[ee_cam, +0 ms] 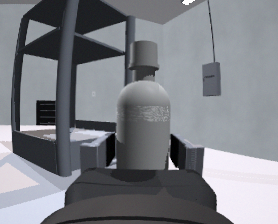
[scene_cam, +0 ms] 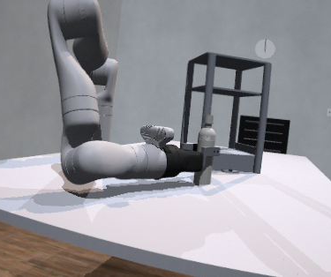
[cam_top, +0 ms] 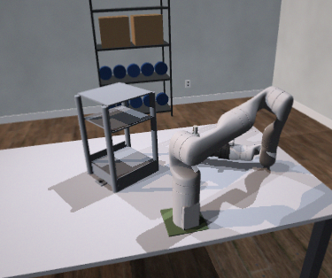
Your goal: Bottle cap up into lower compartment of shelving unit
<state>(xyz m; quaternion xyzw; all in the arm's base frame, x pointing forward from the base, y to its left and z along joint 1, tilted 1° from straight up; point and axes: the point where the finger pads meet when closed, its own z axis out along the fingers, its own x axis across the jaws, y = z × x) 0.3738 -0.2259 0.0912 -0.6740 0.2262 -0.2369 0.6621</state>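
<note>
My gripper is now 3 cm below the grey bottle. Round my hand: shelving unit (4 cm ahead, 35 cm to the left, 10 cm above).
</note>
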